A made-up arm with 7 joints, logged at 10 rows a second.
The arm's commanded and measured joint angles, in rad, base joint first. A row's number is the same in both.
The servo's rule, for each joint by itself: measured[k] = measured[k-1] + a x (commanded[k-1-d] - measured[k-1]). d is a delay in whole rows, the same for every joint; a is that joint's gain. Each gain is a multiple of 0.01, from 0.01 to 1. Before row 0 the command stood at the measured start. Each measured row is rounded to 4 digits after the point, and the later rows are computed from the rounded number. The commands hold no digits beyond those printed.
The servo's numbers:
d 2
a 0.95 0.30 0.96 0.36 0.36 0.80 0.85
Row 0, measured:
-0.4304, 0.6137, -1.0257, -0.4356, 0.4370, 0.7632, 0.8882
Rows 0 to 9, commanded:
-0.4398, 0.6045, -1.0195, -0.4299, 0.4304, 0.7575, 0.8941
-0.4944, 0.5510, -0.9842, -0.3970, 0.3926, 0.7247, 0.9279
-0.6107, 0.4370, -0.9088, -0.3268, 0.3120, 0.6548, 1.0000
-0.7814, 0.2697, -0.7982, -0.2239, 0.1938, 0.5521, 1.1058
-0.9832, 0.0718, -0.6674, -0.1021, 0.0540, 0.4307, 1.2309
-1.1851, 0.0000, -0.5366, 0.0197, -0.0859, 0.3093, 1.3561
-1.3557, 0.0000, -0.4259, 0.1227, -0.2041, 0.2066, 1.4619
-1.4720, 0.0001, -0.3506, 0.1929, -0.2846, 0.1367, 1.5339
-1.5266, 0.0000, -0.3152, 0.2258, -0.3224, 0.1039, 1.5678
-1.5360, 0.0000, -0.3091, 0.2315, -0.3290, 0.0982, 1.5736
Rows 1 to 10, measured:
-0.4304, 0.6137, -1.0257, -0.4356, 0.4370, 0.7632, 0.8882
-0.4304, 0.6137, -1.0257, -0.4356, 0.4370, 0.7632, 0.8882
-0.4393, 0.6109, -1.0197, -0.4335, 0.4346, 0.7586, 0.8932
-0.4916, 0.5929, -0.9856, -0.4204, 0.4195, 0.7315, 0.9227
-0.6047, 0.5461, -0.9119, -0.3867, 0.3808, 0.6701, 0.9884
-0.7726, 0.4632, -0.8027, -0.3281, 0.3135, 0.5757, 1.0882
-0.9727, 0.3458, -0.6728, -0.2467, 0.2201, 0.4597, 1.2095
-1.1745, 0.2421, -0.5420, -0.1508, 0.1099, 0.3394, 1.3341
-1.3466, 0.1695, -0.4305, -0.0523, -0.0031, 0.2332, 1.4427
-1.4657, 0.1187, -0.3538, 0.0360, -0.1044, 0.1560, 1.5202

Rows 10 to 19, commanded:
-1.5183, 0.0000, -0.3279, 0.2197, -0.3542, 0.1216, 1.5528
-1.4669, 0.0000, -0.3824, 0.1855, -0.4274, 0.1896, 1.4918
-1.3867, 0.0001, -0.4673, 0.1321, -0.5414, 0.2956, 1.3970
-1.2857, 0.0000, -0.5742, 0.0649, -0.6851, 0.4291, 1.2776
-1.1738, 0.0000, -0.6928, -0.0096, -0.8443, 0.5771, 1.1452
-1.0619, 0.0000, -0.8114, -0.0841, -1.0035, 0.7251, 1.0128
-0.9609, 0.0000, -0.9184, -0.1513, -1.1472, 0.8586, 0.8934
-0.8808, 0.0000, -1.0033, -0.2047, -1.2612, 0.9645, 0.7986
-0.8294, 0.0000, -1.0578, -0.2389, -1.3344, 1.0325, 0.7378
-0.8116, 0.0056, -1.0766, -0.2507, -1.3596, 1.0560, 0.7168
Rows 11 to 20, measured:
-1.5236, 0.0831, -0.3167, 0.1043, -0.1829, 0.1143, 1.5607
-1.5354, 0.0582, -0.3094, 0.1501, -0.2355, 0.1014, 1.5717
-1.5192, 0.0407, -0.3272, 0.1752, -0.2782, 0.1176, 1.5556
-1.4695, 0.0285, -0.3802, 0.1789, -0.3319, 0.1752, 1.5014
-1.3908, 0.0200, -0.4638, 0.1621, -0.4073, 0.2715, 1.4127
-1.2910, 0.0140, -0.5698, 0.1271, -0.5073, 0.3976, 1.2979
-1.1797, 0.0098, -0.6879, 0.0779, -0.6286, 0.5412, 1.1681
-1.0678, 0.0069, -0.8065, 0.0196, -0.7636, 0.6883, 1.0361
-0.9662, 0.0048, -0.9139, -0.0419, -0.9017, 0.8245, 0.9148
-0.8851, 0.0034, -0.9997, -0.1005, -1.0311, 0.9365, 0.8160

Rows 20 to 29, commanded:
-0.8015, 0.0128, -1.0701, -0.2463, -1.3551, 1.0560, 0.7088
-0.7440, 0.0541, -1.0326, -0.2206, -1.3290, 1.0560, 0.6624
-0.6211, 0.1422, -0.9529, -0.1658, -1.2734, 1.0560, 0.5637
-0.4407, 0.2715, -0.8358, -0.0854, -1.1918, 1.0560, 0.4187
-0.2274, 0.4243, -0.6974, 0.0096, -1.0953, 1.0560, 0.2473
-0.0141, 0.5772, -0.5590, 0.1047, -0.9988, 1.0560, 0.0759
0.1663, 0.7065, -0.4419, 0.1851, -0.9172, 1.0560, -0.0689
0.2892, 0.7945, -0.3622, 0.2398, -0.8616, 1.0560, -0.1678
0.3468, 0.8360, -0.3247, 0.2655, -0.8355, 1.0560, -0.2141
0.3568, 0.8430, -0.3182, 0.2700, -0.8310, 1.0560, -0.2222
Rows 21 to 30, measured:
-0.8322, 0.0024, -1.0555, -0.1503, -1.1403, 1.0133, 0.7495
-0.8126, 0.0034, -1.0758, -0.1864, -1.2192, 1.0475, 0.7217
-0.8021, 0.0062, -1.0703, -0.2080, -1.2681, 1.0543, 0.7107
-0.7469, 0.0206, -1.0341, -0.2125, -1.2900, 1.0557, 0.6696
-0.6274, 0.0571, -0.9561, -0.1957, -1.2840, 1.0559, 0.5796
-0.4500, 0.1214, -0.8406, -0.1560, -1.2508, 1.0560, 0.4428
-0.2385, 0.2123, -0.7031, -0.0964, -1.1948, 1.0560, 0.2766
-0.0253, 0.3218, -0.5648, -0.0240, -1.1242, 1.0560, 0.1060
0.1567, 0.4372, -0.4468, 0.0513, -1.0497, 1.0560, -0.0427
0.2826, 0.5444, -0.3656, 0.1192, -0.9820, 1.0560, -0.1490

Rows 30 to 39, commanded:
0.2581, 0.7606, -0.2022, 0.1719, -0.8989, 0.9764, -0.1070
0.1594, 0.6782, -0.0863, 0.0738, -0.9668, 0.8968, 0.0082
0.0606, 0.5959, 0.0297, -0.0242, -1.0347, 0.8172, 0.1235
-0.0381, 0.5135, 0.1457, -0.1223, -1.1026, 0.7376, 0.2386
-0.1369, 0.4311, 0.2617, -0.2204, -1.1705, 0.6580, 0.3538
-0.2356, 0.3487, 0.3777, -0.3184, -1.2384, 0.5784, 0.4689
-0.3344, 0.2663, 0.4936, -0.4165, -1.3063, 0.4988, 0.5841
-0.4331, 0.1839, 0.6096, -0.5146, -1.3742, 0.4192, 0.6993
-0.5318, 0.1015, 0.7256, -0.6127, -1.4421, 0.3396, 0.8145
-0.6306, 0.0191, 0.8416, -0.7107, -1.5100, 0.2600, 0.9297
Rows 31 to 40, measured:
0.3436, 0.6319, -0.3263, 0.1719, -0.9293, 1.0560, -0.2043
0.3561, 0.6952, -0.3185, 0.2072, -0.8939, 1.0560, -0.2195
0.2630, 0.7148, -0.2069, 0.1945, -0.8957, 0.9923, -0.1239
0.1646, 0.7038, -0.0911, 0.1510, -0.9213, 0.9159, -0.0116
0.0658, 0.6714, 0.0249, 0.0879, -0.9621, 0.8369, 0.1032
-0.0329, 0.6240, 0.1409, 0.0122, -1.0127, 0.7575, 0.2183
-0.1317, 0.5661, 0.2569, -0.0715, -1.0695, 0.6779, 0.3335
-0.2304, 0.5009, 0.3729, -0.1604, -1.1303, 0.5983, 0.4486
-0.3292, 0.4305, 0.4888, -0.2526, -1.1937, 0.5187, 0.5638
-0.4279, 0.3565, 0.6048, -0.3469, -1.2587, 0.4391, 0.6790

